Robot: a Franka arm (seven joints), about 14 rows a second.
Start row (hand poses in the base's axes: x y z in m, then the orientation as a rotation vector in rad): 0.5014 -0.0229 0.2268 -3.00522 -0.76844 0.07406
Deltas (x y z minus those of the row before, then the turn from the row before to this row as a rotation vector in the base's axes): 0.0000 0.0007 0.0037 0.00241 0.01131 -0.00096; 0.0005 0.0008 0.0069 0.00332 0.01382 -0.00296; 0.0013 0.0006 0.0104 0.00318 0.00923 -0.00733; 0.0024 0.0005 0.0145 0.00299 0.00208 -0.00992; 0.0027 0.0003 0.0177 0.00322 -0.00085 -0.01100; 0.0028 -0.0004 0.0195 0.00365 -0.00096 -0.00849; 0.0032 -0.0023 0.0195 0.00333 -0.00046 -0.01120
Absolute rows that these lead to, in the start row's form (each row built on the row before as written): 0.5014 -0.0222 0.2305 -3.00021 -0.76550 0.08995; 0.5019 -0.0214 0.2374 -2.99426 -0.75913 0.10908; 0.5032 -0.0208 0.2478 -2.99115 -0.74665 0.12119; 0.5056 -0.0203 0.2623 -2.99104 -0.73104 0.12261; 0.5083 -0.0200 0.2800 -2.99180 -0.71407 0.11953; 0.5111 -0.0204 0.2995 -2.99130 -0.70084 0.11624; 0.5143 -0.0227 0.3190 -2.99175 -0.68354 0.11368
